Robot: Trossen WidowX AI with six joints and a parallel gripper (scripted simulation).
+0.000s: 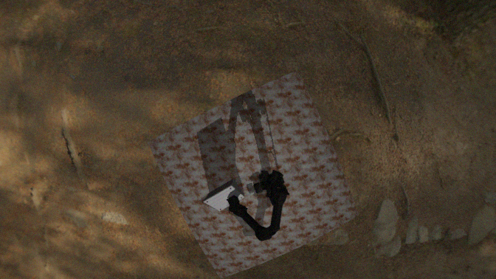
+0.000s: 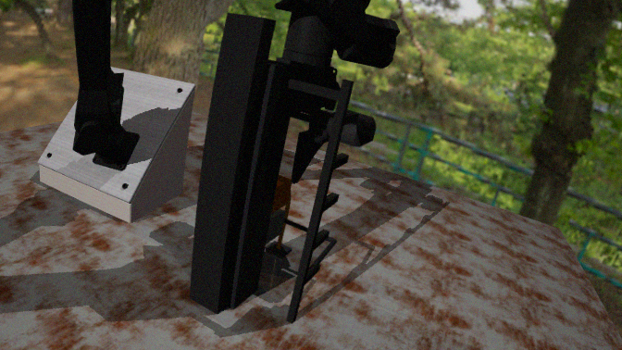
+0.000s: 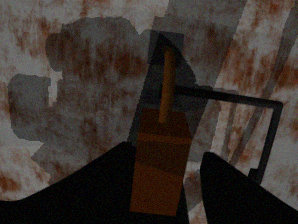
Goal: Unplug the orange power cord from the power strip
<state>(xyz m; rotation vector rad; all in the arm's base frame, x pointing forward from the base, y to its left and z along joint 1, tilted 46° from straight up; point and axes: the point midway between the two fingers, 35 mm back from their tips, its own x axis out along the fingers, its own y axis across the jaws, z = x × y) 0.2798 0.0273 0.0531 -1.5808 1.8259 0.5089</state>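
Now: the orange plug 10 mm behind my gripper tip, 30 mm to the right of it and 10 mm below it.
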